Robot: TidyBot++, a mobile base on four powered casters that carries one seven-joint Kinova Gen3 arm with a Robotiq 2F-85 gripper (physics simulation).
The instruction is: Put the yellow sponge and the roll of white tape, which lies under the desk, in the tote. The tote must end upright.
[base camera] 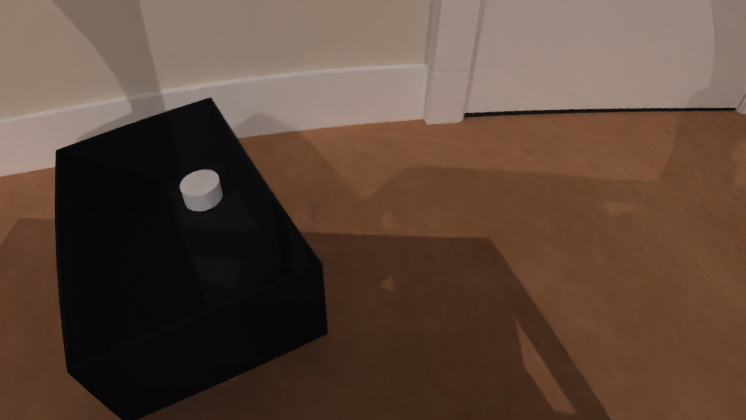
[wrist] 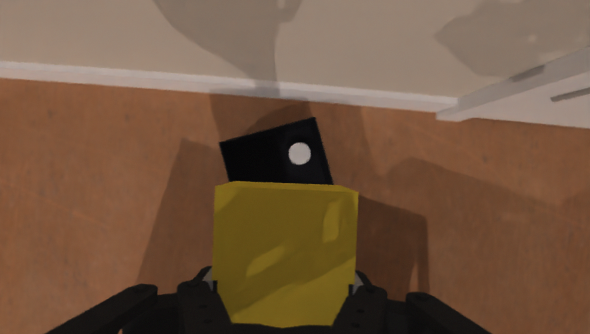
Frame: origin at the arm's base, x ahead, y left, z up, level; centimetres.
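Where they show: gripper, fingertip midpoint: (wrist: 283, 276).
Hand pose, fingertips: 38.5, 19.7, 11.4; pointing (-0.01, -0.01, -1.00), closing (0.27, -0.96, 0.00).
Note:
Things, the pixels of their centre, and the offset from my fingertips, as dx, dy, dz. "pt": a spot on its surface instead. Level surfaces: height alone.
- black tote, body centre: (base camera: 167, 231) (wrist: 286, 198) -0.7, -0.5, -46.0
- white tape roll, body centre: (base camera: 201, 189) (wrist: 299, 153) +9.6, -0.2, -49.5
- yellow sponge, body centre: (wrist: 283, 282) +0.2, +0.1, +1.4
- white frame, surface spot: (base camera: 447, 78) pt +28.3, -31.2, -43.2
- brown floor, surface height: dz -51.0
The black tote (base camera: 219, 339) (wrist: 250, 160) stands upright on the floor near the wall. The white tape roll (base camera: 200, 190) (wrist: 300, 153) lies flat inside it, toward the wall end and the right side. My gripper (wrist: 283, 276) is shut on the yellow sponge (wrist: 285, 245), which stands between the two fingers. In the wrist view the sponge hides the near part of the tote; the gripper is high above the floor. The gripper and the sponge do not show in the base camera view.
The wall with its white baseboard (base camera: 334, 101) (wrist: 150, 82) runs behind the tote. A white door (base camera: 595, 57) in a white frame (base camera: 447, 78) is to the right. Dark shadows fall on the brown floor (base camera: 652, 286) (wrist: 75, 200) around the tote.

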